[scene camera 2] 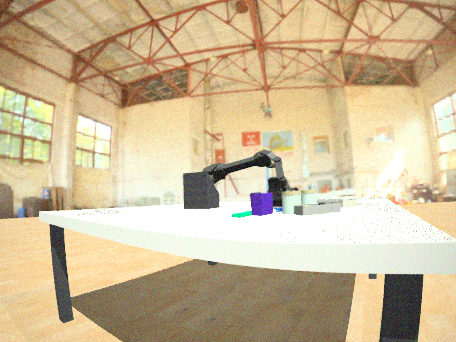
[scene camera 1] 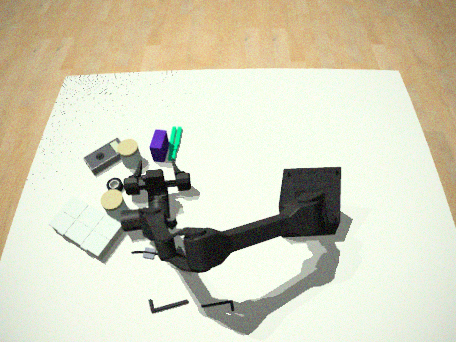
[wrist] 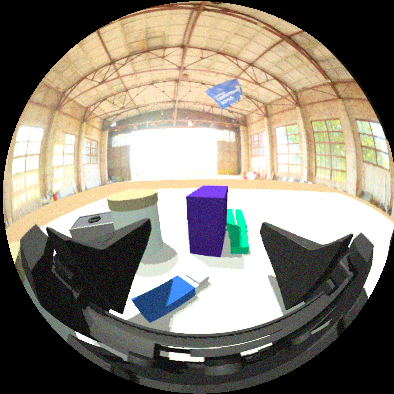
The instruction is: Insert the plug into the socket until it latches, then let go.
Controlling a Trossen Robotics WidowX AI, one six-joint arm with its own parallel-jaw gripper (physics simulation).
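Places are measured from the arm's base along level axes (x ahead, y left, z up), in metres.
Pixels of known places: gripper, fingertip midpoint: [scene camera 2: 269,197] [scene camera 1: 156,159] [wrist: 207,226]; arm's base at its link origin: [scene camera 2: 204,185] [scene camera 1: 307,202].
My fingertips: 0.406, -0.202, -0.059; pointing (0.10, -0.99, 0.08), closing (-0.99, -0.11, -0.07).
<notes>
For each thing: its middle in the pictures, then the offset to it from my fingertips, as dx, dy, dz. "spot": a spot on its surface instead.
- blue stick at the middle of its body: [wrist: 173,292] +0.024, +0.033, -0.046
- small grey-lavender connector at a spot on its surface: [scene camera 1: 149,253] spot: +0.007, +0.278, -0.046
- grey box at the middle of its body: [wrist: 103,223] [scene camera 2: 317,208] [scene camera 1: 105,155] +0.174, -0.052, -0.037
- purple block at the middle of its body: [wrist: 210,216] [scene camera 1: 159,145] [scene camera 2: 262,203] -0.001, -0.065, -0.018
- tan-lidded jar at the middle of its body: [wrist: 135,220] [scene camera 1: 130,154] [scene camera 2: 291,202] +0.089, -0.037, -0.016
- pale tiled block at the middle of its body: [scene camera 1: 86,227] [scene camera 2: 331,201] +0.192, +0.202, -0.034
A blue stick [wrist: 165,299] with a pale metal tip lies flat on the table in the wrist view, between and below the finger level, nearer the left finger; the arm hides it in scene camera 1. My gripper [scene camera 1: 157,162] [wrist: 207,226] is open and empty, low over the table, its fingers pointing towards the purple block. A small grey-lavender connector [scene camera 1: 149,253] on a black cable lies beside the arm, partly hidden by it. A grey box [scene camera 1: 102,156] [scene camera 2: 320,206] [wrist: 92,227] has a dark round feature on top. Which part is the plug and which the socket, I cannot tell.
Beyond the fingers stand a purple block [scene camera 1: 159,145] [scene camera 2: 261,204] [wrist: 206,220] and green bars [scene camera 1: 175,143] [wrist: 237,230]. A tan-lidded jar [scene camera 1: 128,147] [wrist: 135,215] stands left, another jar [scene camera 1: 112,200] nearer. A pale tiled block [scene camera 1: 87,227] and black angled rods [scene camera 1: 170,306] also lie there.
</notes>
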